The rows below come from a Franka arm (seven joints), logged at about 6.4 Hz.
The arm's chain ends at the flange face. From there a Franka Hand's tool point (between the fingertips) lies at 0.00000 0.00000 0.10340 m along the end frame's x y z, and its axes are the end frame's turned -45 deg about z.
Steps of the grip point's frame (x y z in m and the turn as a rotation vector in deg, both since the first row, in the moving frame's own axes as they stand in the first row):
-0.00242, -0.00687, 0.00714, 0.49, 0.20, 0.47
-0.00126, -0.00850, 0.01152, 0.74, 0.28, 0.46
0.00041, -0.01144, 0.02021, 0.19, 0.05, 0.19
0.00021, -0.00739, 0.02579, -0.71, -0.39, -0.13
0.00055, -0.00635, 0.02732, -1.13, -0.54, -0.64
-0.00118, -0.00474, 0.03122, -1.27, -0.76, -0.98
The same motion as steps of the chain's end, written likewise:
-0.00620, -0.00226, 0.00714, 0.49, -0.21, 0.47
-0.00632, -0.00382, 0.01153, 0.72, -0.33, 0.46
-0.00762, -0.00807, 0.02021, 0.17, -0.10, 0.19
-0.00549, -0.00678, 0.02580, -0.78, 0.23, -0.13
-0.00487, -0.00701, 0.02734, -1.18, 0.42, -0.64
-0.00486, -0.00510, 0.03125, -1.44, 0.36, -0.98

